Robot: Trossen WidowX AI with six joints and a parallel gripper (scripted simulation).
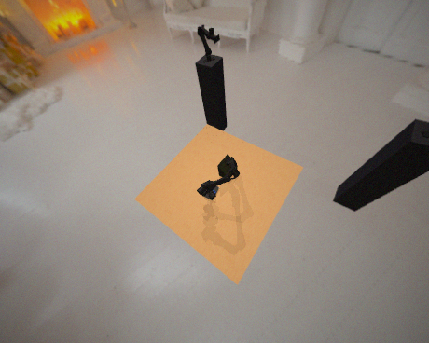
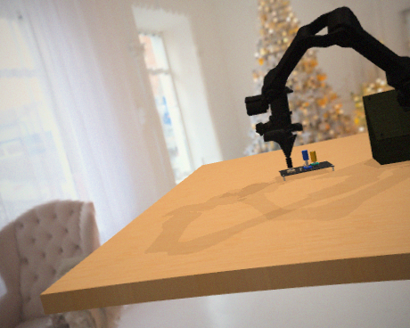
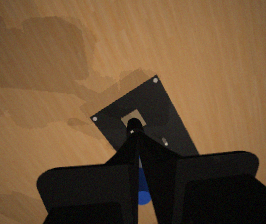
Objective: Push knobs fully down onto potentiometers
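The black knob is 1 cm below my gripper tip. Also, from my gripper tip: yellow knob 8 cm behind, 2 cm to the right, 1 cm below.
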